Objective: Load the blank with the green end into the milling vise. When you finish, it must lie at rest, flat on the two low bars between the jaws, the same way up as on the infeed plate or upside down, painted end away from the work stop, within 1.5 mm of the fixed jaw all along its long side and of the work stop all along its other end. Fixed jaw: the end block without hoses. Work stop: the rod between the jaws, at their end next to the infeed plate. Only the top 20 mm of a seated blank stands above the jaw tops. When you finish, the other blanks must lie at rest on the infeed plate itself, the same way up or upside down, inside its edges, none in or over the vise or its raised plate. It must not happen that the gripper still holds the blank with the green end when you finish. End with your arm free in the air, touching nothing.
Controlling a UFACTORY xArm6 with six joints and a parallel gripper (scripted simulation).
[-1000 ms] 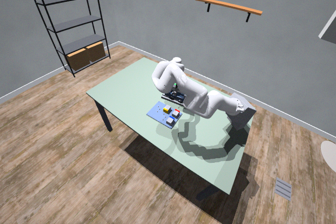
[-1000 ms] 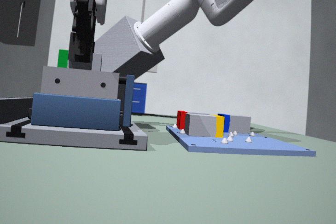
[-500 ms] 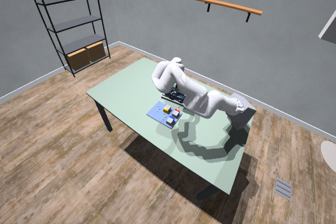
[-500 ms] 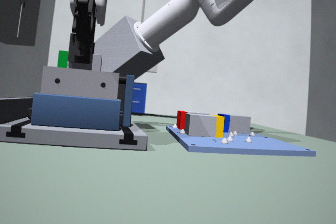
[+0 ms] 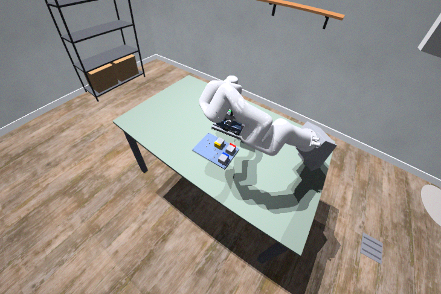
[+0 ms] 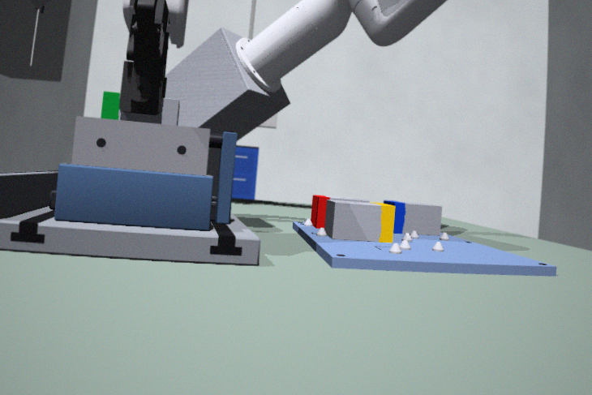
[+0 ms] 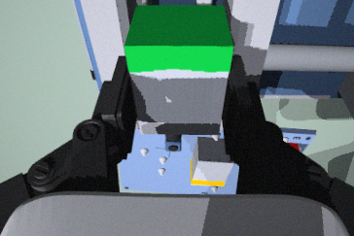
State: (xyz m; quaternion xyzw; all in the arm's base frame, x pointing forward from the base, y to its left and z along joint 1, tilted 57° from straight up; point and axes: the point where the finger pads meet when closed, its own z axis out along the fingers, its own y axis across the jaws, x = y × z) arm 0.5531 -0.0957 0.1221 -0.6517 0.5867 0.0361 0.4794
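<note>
Now: hand 50 mm above the fixed jaw, 30 mm short of it and 20 mm to the right of it. From my hand the other things lie so: yellow-ended blank: 190 mm to the left, 110 mm behind, 100 mm below; then red-ended blank: 200 mm behind, 160 mm to the left, 100 mm below; then blue infeed plate: 230 mm to the left, 130 mm behind, 120 mm below.
</note>
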